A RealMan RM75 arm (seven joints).
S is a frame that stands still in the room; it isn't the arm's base.
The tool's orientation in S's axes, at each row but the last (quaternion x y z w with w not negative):
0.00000 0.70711 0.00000 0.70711
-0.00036 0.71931 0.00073 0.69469
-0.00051 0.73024 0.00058 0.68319
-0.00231 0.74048 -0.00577 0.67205
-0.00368 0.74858 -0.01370 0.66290
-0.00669 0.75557 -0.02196 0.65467
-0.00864 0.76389 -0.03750 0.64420
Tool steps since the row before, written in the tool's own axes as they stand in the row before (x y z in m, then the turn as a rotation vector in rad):
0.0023 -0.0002 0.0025 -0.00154 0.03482 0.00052
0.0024 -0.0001 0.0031 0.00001 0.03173 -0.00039
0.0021 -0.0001 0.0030 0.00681 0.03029 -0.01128
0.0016 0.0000 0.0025 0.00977 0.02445 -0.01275
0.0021 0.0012 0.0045 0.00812 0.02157 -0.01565
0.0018 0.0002 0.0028 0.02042 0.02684 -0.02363
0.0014 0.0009 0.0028 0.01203 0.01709 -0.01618
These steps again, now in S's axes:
0.0025 -0.0002 -0.0023 0.00052 0.03482 0.00154
0.0030 -0.0001 -0.0025 -0.00044 0.03173 0.00002
0.0029 -0.0001 -0.0023 -0.01175 0.03027 -0.00604
0.0023 0.0000 -0.0018 -0.01353 0.02441 -0.00878
0.0042 0.0011 -0.0027 -0.01624 0.02161 -0.00672
0.0025 0.0001 -0.0022 -0.02580 0.02660 -0.01797
0.0026 0.0007 -0.0019 -0.01738 0.01705 -0.01030

